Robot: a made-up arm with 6 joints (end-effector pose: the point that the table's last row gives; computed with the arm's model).
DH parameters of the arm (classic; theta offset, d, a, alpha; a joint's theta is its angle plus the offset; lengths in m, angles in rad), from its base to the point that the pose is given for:
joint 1: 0 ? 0 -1.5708
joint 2: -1.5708 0 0.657 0
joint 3: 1.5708 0.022 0 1.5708
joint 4: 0 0.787 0 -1.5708
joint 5: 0 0 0 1.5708
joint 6: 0 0.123 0 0
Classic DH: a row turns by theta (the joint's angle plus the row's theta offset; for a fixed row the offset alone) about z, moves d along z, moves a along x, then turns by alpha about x.
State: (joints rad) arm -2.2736 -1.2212 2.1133 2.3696 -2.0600 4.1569
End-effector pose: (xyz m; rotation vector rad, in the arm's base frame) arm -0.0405 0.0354 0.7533 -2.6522 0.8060 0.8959
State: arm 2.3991 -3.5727 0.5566 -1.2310 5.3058 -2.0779
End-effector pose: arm -0.2281 0.0490 -1.3192 -0.7473 -2.2645 0.9430
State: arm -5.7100 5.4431 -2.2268 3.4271 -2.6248 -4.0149
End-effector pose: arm -0.5238 -0.2915 -0.1043 0.2301 -0.3888 -0.5704
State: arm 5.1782 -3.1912 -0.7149 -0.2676 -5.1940 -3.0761
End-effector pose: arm 0.2368 -0.4863 -1.2071 2.6780 -1.4753 -0.5983
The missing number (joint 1, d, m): 0.131
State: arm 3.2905 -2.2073 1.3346 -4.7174 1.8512 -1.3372
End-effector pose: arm 1.1134 0.0253 0.2249 0.6096 -2.0190 1.6525
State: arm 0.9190 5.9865 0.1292 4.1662 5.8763 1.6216
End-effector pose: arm -0.2430 -0.2136 1.6509 -0.2944 -0.1913 0.3903
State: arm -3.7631 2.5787 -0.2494 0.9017 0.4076 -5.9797
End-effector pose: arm -0.8343 0.5234 -1.0656 1.7437 -1.9744 -0.6040
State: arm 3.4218 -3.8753 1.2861 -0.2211 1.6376 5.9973
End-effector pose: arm 0.0665 0.0243 -0.9571 -1.2475 -0.6617 -2.6838
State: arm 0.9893 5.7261 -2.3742 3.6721 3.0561 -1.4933
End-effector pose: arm -0.2761 -0.3896 0.0370 0.0741 0.3395 2.0855
